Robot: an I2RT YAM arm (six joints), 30 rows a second.
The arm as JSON. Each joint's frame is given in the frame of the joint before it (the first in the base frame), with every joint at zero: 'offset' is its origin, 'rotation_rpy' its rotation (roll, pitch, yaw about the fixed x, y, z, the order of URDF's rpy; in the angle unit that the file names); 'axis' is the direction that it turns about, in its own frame. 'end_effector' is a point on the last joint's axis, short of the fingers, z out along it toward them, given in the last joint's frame.
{
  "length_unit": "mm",
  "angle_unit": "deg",
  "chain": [
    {
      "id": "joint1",
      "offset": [
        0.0,
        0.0,
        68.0
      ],
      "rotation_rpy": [
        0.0,
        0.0,
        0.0
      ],
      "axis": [
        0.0,
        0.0,
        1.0
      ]
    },
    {
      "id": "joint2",
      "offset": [
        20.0,
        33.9,
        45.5
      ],
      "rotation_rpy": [
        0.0,
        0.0,
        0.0
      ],
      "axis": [
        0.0,
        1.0,
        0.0
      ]
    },
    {
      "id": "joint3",
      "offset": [
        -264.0,
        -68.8,
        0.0
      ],
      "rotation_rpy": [
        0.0,
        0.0,
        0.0
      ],
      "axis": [
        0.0,
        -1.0,
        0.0
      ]
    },
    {
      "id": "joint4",
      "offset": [
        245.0,
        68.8,
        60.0
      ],
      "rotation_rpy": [
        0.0,
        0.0,
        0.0
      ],
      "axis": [
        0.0,
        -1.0,
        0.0
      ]
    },
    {
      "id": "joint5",
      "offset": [
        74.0,
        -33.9,
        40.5
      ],
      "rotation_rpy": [
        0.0,
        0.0,
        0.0
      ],
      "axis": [
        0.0,
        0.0,
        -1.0
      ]
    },
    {
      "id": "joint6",
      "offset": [
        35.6,
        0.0,
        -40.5
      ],
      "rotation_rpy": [
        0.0,
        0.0,
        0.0
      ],
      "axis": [
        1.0,
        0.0,
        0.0
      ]
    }
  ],
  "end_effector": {
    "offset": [
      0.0,
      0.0,
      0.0
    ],
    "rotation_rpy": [
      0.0,
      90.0,
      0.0
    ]
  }
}
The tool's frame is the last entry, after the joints.
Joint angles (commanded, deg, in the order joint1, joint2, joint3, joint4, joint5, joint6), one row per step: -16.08 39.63 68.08 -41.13 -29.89 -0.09; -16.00 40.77 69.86 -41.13 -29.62 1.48; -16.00 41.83 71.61 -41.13 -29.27 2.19; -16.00 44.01 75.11 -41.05 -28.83 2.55; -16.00 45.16 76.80 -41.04 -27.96 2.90; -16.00 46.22 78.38 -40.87 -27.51 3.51; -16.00 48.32 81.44 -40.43 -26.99 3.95; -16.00 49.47 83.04 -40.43 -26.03 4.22; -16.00 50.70 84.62 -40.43 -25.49 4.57; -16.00 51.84 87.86 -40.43 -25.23 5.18; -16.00 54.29 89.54 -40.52 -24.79 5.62; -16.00 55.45 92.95 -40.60 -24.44 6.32; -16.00 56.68 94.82 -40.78 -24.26 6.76; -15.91 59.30 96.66 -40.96 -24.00 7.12; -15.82 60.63 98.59 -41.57 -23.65 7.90; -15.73 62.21 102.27 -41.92 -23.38 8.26; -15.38 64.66 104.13 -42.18 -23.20 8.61; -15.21 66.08 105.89 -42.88 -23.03 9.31
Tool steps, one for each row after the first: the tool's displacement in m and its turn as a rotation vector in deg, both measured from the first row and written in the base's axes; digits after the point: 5 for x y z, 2 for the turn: 0.00172 -0.00049 0.00722 1.26 -0.22 -0.48; 0.00312 -0.00109 0.01432 1.68 -0.70 -0.94; 0.00632 -0.00225 0.02834 1.57 -1.95 -1.41; 0.00855 -0.00339 0.03474 1.61 -2.37 -2.32; 0.01058 -0.00423 0.04099 1.94 -2.89 -2.84; 0.01488 -0.00576 0.05300 1.93 -4.14 -3.39; 0.01753 -0.00708 0.05863 1.93 -4.50 -4.37; 0.02074 -0.00831 0.06393 2.10 -4.76 -4.94; 0.01838 -0.00779 0.07718 2.17 -6.68 -5.22; 0.02944 -0.01122 0.08016 2.73 -5.76 -5.75; 0.02665 -0.01062 0.09359 2.88 -7.73 -6.10; 0.02911 -0.01143 0.09936 3.19 -8.10 -6.31; 0.04150 -0.01489 0.10184 3.72 -7.09 -6.57; 0.04469 -0.01576 0.10653 4.45 -6.94 -6.92; 0.04397 -0.01547 0.11885 4.40 -8.58 -7.05; 0.05584 -0.01787 0.12077 4.93 -7.68 -6.96; 0.06049 -0.01873 0.12372 5.68 -7.19 -7.07
